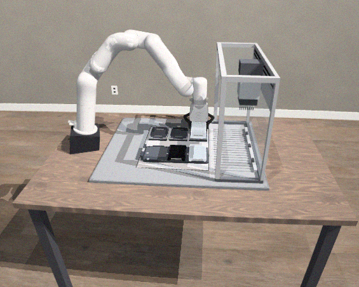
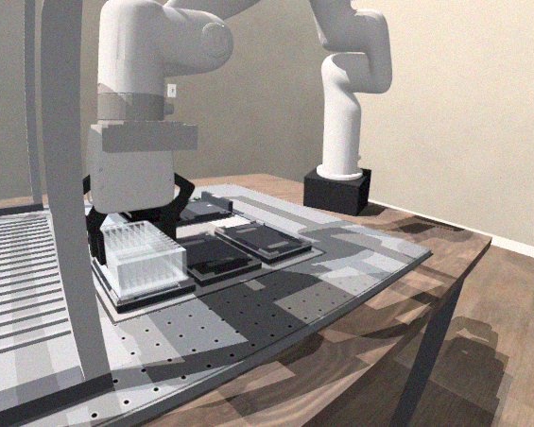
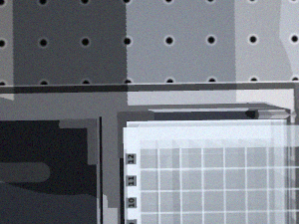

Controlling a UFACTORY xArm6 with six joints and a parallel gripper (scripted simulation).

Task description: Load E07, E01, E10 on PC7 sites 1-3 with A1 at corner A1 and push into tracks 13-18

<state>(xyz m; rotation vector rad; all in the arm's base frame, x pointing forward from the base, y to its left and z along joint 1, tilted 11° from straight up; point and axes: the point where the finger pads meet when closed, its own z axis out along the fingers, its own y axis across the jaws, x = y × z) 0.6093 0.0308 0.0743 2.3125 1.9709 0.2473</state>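
Right now the deep-well block E07 is 10 mm below my hand. Round my hand: nest S2: 110 mm behind, 40 mm below, 10 mm to the left; corner mark: 160 mm behind, 40 mm to the right, 30 mm below; 384-well plate E10: 210 mm to the right, 30 mm below, 30 mm behind.
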